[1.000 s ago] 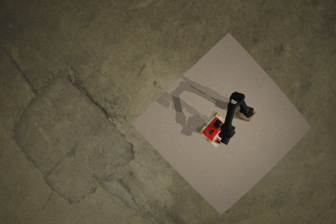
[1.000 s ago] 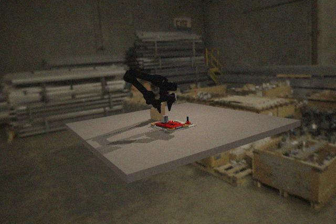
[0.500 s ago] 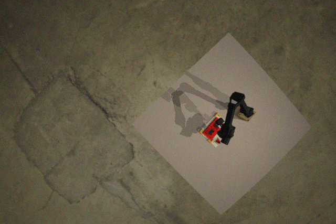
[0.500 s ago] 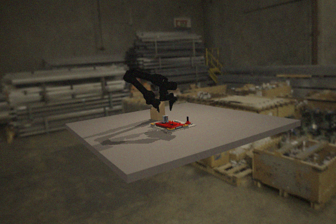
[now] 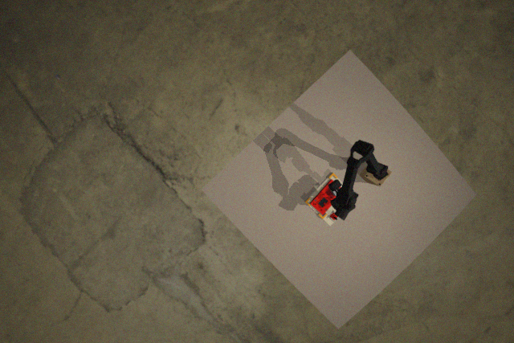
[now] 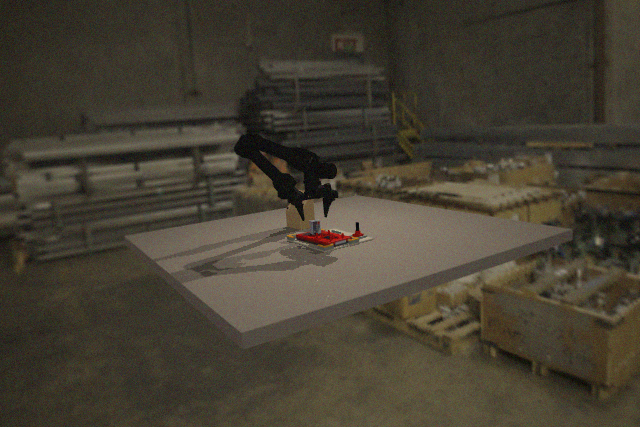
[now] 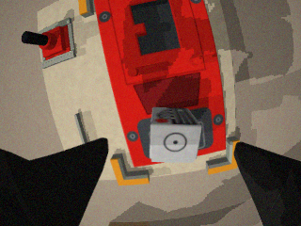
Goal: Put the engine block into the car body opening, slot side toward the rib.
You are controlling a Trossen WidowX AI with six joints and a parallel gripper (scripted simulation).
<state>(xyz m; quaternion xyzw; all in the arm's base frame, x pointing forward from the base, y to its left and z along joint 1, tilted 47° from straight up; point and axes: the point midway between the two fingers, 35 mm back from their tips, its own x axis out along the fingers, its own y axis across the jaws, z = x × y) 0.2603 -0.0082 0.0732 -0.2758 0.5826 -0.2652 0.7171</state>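
My gripper tip is 3 cm above the grey engine block and 1 cm to the left of it. The rest, counted from my gripper tip: cream base plate 7 cm below, 5 cm ahead, 3 cm to the left.
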